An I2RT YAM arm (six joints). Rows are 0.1 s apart.
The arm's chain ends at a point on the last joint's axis. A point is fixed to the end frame.
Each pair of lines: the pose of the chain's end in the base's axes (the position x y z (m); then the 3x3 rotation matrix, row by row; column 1 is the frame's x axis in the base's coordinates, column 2 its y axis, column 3 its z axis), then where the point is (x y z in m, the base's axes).
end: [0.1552, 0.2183, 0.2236], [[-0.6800, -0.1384, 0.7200], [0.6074, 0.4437, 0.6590], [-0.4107, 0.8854, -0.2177]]
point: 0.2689 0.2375 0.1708
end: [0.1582, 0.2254, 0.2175], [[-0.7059, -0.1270, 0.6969], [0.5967, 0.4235, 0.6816], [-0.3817, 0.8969, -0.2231]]
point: 0.2700 0.2485 0.1622
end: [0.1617, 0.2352, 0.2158], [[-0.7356, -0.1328, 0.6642], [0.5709, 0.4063, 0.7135], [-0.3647, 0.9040, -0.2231]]
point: 0.2716 0.2638 0.1594
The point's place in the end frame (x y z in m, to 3 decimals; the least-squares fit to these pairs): -0.044 -0.054 0.106
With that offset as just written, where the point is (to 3 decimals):
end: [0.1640, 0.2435, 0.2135], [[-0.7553, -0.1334, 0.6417], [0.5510, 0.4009, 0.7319], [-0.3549, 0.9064, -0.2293]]
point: 0.272 0.275 0.156
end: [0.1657, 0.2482, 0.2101], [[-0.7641, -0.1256, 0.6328], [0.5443, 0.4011, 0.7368], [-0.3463, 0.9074, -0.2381]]
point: 0.273 0.281 0.151
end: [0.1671, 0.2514, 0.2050], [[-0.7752, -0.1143, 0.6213], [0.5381, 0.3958, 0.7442], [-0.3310, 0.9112, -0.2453]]
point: 0.273 0.285 0.144
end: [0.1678, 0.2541, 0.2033], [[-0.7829, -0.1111, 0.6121], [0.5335, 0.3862, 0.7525], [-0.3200, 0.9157, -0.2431]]
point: 0.273 0.290 0.142
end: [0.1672, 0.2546, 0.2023], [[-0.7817, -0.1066, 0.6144], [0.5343, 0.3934, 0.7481], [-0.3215, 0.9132, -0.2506]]
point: 0.272 0.289 0.141
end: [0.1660, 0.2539, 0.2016], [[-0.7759, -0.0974, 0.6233], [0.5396, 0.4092, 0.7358], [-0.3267, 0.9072, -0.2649]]
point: 0.271 0.286 0.139
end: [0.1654, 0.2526, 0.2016], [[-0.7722, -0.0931, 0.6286], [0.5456, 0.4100, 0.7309], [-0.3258, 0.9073, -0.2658]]
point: 0.271 0.284 0.139
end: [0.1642, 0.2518, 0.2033], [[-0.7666, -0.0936, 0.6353], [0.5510, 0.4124, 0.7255], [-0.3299, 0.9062, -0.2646]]
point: 0.270 0.282 0.141
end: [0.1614, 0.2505, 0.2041], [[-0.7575, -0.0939, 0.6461], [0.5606, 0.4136, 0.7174], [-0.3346, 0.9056, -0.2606]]
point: 0.268 0.280 0.142
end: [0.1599, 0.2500, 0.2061], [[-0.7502, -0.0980, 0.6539], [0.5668, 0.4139, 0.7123], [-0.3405, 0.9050, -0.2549]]
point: 0.268 0.278 0.145
